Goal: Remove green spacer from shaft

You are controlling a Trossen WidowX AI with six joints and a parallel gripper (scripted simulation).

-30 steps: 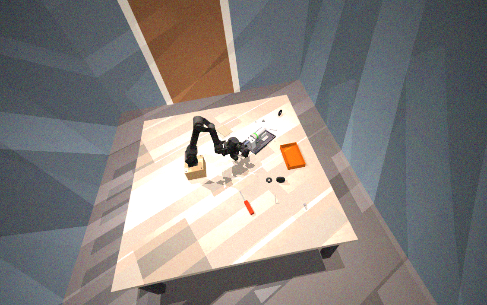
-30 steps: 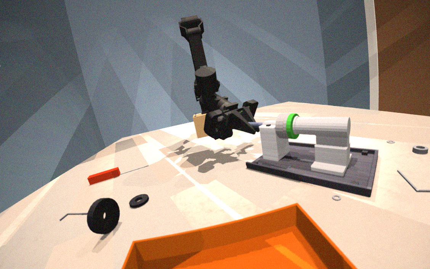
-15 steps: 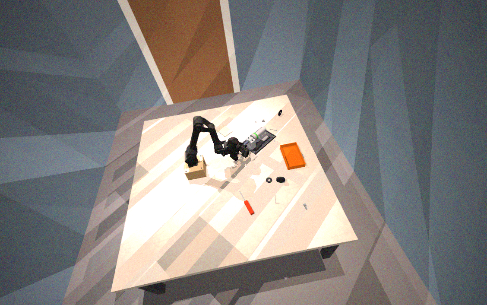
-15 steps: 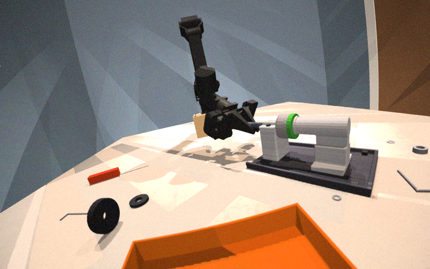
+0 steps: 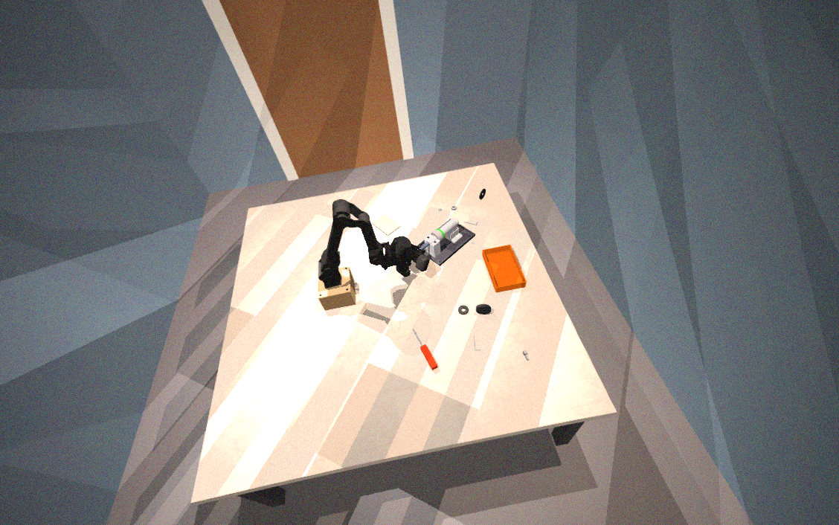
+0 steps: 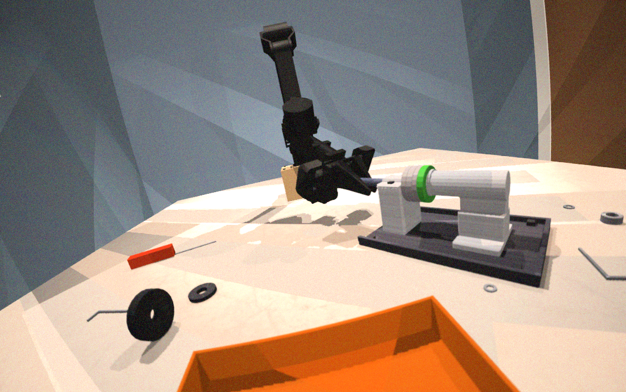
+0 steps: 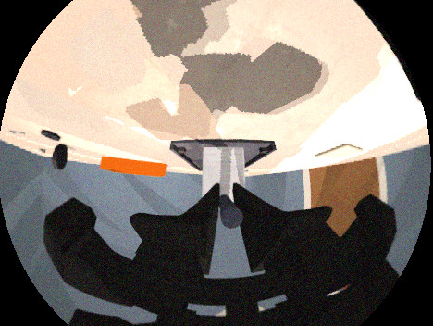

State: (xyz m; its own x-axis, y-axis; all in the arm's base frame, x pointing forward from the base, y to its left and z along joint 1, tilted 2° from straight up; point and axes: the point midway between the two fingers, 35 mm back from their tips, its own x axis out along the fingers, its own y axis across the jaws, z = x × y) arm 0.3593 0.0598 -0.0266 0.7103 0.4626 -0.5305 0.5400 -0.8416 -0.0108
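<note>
Right now my gripper tip is 50 mm short of the shaft, 30 mm to the right of it and 20 mm below it. The rest, counted from my gripper tip: orange tray (300 mm ahead, 150 mm to the right, 50 mm below); grey spacer (70 mm ahead, 50 mm to the left, 20 mm above); green spacer (80 mm ahead, 50 mm to the left, 20 mm above).
</note>
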